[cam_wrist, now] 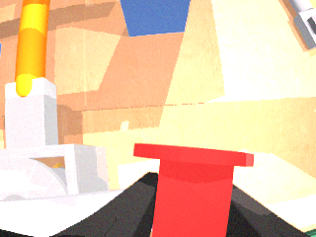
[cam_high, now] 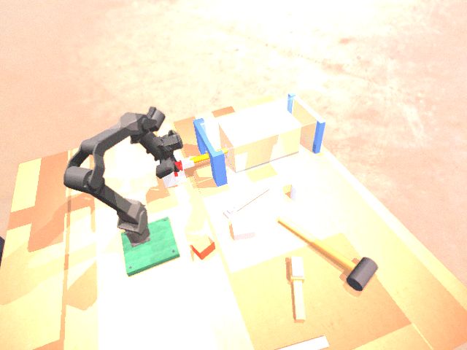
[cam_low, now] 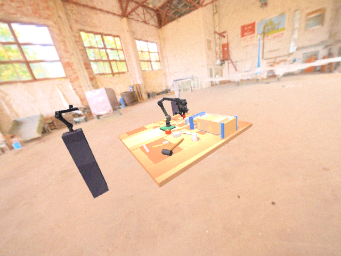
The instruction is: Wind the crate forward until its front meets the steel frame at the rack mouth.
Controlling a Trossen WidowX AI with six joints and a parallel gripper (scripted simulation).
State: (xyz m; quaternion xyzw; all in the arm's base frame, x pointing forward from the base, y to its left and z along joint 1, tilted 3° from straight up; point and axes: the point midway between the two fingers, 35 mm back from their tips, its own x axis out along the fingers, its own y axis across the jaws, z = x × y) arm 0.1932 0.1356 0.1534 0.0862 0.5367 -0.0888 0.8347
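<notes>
Right now my gripper tip is 4 cm to the right of the white crank handle, 3 cm above it and 2 cm past it. Round my gripper tip: blue steel frame: 14 cm ahead, 10 cm to the left, 3 cm below; then hand winch: 10 cm to the left, 10 cm below, 3 cm behind; then red grip: 1 cm behind.
</notes>
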